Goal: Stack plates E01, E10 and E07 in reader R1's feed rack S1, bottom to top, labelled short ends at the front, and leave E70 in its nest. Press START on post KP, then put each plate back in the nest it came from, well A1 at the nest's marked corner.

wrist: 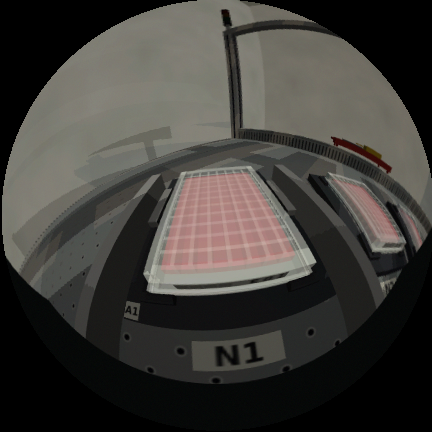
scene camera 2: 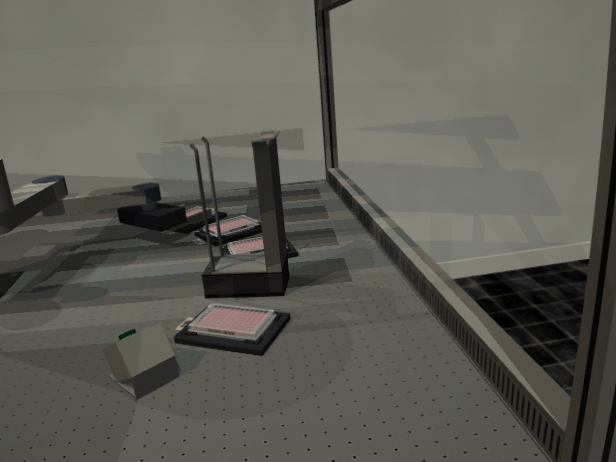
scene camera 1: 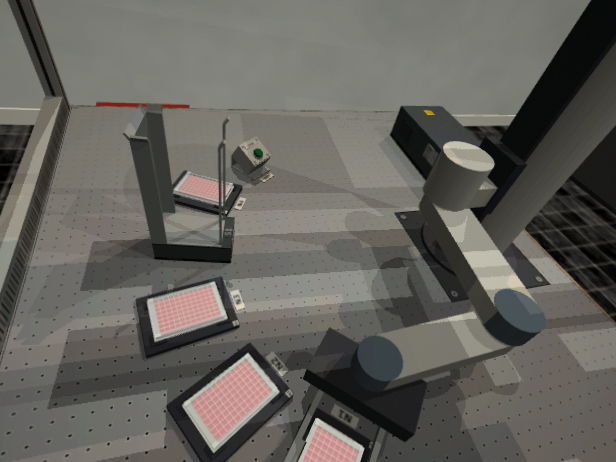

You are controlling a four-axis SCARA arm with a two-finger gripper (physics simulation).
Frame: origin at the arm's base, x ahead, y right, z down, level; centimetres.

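Seen in the pictures: gripper, fingertip midpoint: (wrist: 218, 176) (scene camera 2: 197, 209).
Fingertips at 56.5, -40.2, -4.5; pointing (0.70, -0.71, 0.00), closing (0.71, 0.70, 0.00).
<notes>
A point is followed by its place in that frame, as x, y, z.
My gripper (scene camera 1: 334, 449) (wrist: 218, 176) {56.5, -40.3, -4.5} is shut on the long sides of plate E01 (wrist: 227, 225) {53.1, -36.4, -3.6} (scene camera 1: 331, 446) {52.5, -35.5, -3.4} (scene camera 2: 194, 214), at nest N1 (wrist: 225, 316) {49.4, -33.4, -2.5}; whether the plate is lifted I cannot tell. Its label is shaded. The A1 mark is at the nest's near left corner in the wrist view. Pink plates lie in nest N2 (scene camera 1: 231, 400) {66.3, -25.4, -3.4} (scene camera 2: 232, 226) {66.4, -23.1, -3.7} (wrist: 367, 212) {62.6, -26.2, -3.8}, in nest N3 (scene camera 1: 186, 310) {72.0, -7.6, -3.4} (scene camera 2: 245, 246) {69.2, -6.6, -3.8} and in the nest behind the rack (scene camera 1: 204, 187) {65.5, 27.6, -3.7} (scene camera 2: 232, 321) {65.6, 28.7, -3.7}; their labels are unreadable. Feed rack S1 (scene camera 1: 192, 252) {70.0, 5.8, -4.2} (scene camera 2: 245, 284) {68.3, 15.1, -4.0} holds no plate. Post KP (scene camera 1: 246, 159) {53.6, 34.9, -6.7} (scene camera 2: 152, 354) {54.1, 40.6, -6.4} has a green button (scene camera 1: 258, 152) {50.2, 35.9, -8.2}.
The rack's tall angled column (scene camera 1: 150, 190) {75.9, 7.1, -20.5} (scene camera 2: 270, 205) {74.6, 16.5, -19.6} and two thin rods (scene camera 1: 221, 190) {64.0, 4.9, -21.5} (scene camera 2: 201, 200) {62.2, 13.3, -21.1} rise from its base. A dark box (scene camera 1: 435, 130) {-7.9, 38.9, -12.8} stands near the arm's column. A slotted rail (scene camera 1: 35, 200) {100.4, 25.2, -4.3} (scene camera 2: 450, 300) {100.9, 36.4, -6.0} runs along one table edge.
</notes>
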